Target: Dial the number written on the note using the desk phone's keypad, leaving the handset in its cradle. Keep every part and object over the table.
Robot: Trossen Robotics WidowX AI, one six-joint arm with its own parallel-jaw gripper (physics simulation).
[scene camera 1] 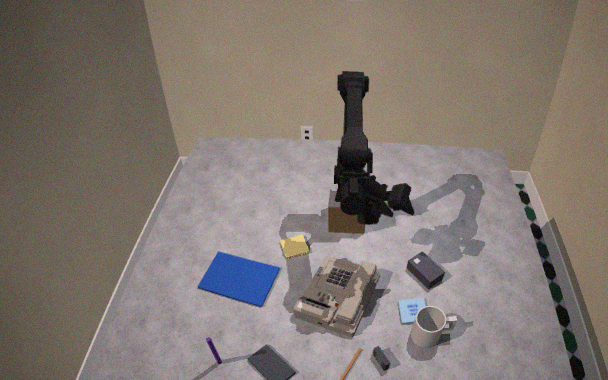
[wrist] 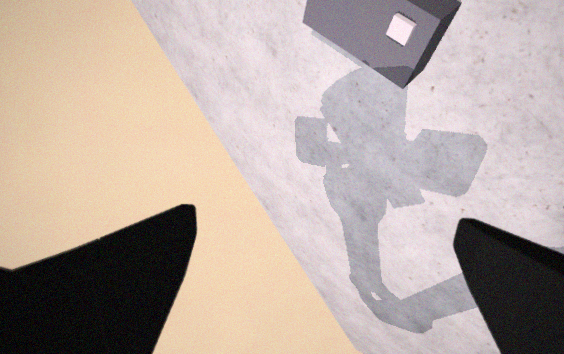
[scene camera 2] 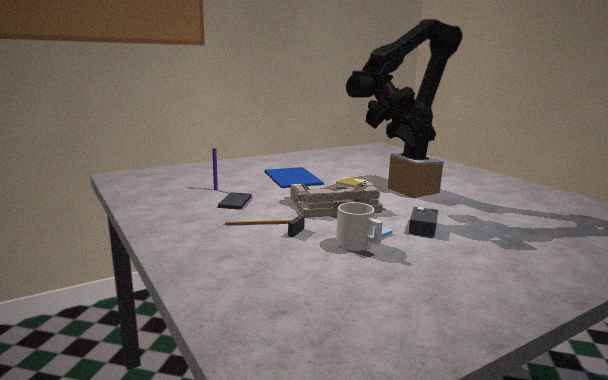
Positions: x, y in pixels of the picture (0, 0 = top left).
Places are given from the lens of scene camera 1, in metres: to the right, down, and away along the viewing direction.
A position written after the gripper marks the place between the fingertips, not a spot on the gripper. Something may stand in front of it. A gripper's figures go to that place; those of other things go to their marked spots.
gripper [scene camera 1: 402, 214]: 0.26, 0.07, 1.10
white mug [scene camera 1: 430, 321]: 0.34, 0.35, 1.06
